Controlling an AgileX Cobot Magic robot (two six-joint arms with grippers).
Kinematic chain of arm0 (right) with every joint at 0, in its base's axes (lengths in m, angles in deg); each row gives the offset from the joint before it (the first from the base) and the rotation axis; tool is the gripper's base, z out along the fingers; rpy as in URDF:
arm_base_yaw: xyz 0 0 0.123 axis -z
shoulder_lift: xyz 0 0 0 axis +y
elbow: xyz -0.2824 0 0.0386 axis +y
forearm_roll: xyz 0.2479 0 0.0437 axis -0.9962 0 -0.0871
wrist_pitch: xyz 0 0 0 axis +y
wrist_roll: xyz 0.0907 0 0.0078 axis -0.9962 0 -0.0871
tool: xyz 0 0 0 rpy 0 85 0
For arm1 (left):
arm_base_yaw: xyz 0 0 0.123 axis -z
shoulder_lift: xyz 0 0 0 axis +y
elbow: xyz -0.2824 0 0.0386 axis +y
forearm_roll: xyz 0.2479 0 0.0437 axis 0.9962 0 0.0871
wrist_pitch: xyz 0 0 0 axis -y
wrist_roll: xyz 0.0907 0 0.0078 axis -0.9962 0 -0.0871
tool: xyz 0 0 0 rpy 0 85 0
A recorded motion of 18 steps. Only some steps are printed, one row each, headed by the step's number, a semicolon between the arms.
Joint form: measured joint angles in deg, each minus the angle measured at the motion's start. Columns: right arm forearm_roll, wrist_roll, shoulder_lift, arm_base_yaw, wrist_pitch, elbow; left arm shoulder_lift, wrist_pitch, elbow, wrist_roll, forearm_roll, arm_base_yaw.
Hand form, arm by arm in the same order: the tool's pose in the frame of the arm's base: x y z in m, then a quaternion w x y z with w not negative. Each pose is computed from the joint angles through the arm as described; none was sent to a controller.
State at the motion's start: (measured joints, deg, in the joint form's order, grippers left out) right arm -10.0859 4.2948 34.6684 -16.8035 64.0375 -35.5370; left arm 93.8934 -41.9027 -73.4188 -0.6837 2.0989 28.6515
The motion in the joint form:
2: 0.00 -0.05 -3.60 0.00 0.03 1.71; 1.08 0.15 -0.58 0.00 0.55 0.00
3: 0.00 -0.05 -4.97 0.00 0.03 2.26; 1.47 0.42 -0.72 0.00 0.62 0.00
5: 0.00 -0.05 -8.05 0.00 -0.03 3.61; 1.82 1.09 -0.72 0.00 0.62 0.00
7: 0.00 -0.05 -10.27 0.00 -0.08 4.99; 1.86 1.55 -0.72 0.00 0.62 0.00
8: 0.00 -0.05 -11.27 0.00 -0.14 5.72; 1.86 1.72 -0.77 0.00 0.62 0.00
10: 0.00 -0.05 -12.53 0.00 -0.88 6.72; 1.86 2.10 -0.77 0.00 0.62 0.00
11: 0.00 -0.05 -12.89 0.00 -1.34 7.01; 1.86 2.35 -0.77 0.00 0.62 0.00
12: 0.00 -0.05 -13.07 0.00 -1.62 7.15; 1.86 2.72 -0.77 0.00 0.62 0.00
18: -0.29 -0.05 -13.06 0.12 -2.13 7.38; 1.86 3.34 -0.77 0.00 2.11 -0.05
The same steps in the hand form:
2: 0.0665 0.0351 0.2828 0.27745 -0.16048 0.93988 0.11785; 0.3160 -0.1695 0.2761 0.27435 0.25506 0.92594 -0.04815
3: 0.0627 0.0339 0.2817 0.28421 -0.16071 0.93771 0.11870; 0.3175 -0.1702 0.2746 0.27462 0.25544 0.92577 -0.04774
5: 0.0544 0.0314 0.2783 0.29892 -0.16109 0.93283 0.12050; 0.3191 -0.1711 0.2729 0.27719 0.25542 0.92497 -0.04850
7: 0.0487 0.0297 0.2734 0.30621 -0.16124 0.93032 0.12138; 0.3197 -0.1715 0.2731 0.28059 0.25524 0.92395 -0.04940
8: 0.0463 0.0289 0.2707 0.30891 -0.16123 0.92939 0.12170; 0.3200 -0.1717 0.2735 0.28237 0.25512 0.92341 -0.04986
10: 0.0442 0.0282 0.2673 0.31709 -0.16035 0.92667 0.12255; 0.3205 -0.1719 0.2738 0.28544 0.25494 0.92248 -0.05067
11: 0.0439 0.0281 0.2666 0.32141 -0.15978 0.92522 0.12299; 0.3207 -0.1721 0.2740 0.28746 0.25483 0.92185 -0.05120
12: 0.0438 0.0280 0.2663 0.32402 -0.15943 0.92434 0.12325; 0.3212 -0.1724 0.2744 0.29044 0.25465 0.92092 -0.05199
18: 0.0444 0.0284 0.2657 0.32600 -0.15736 0.92369 0.12554; 0.3227 -0.1712 0.2750 0.29794 0.26088 0.91725 -0.04269

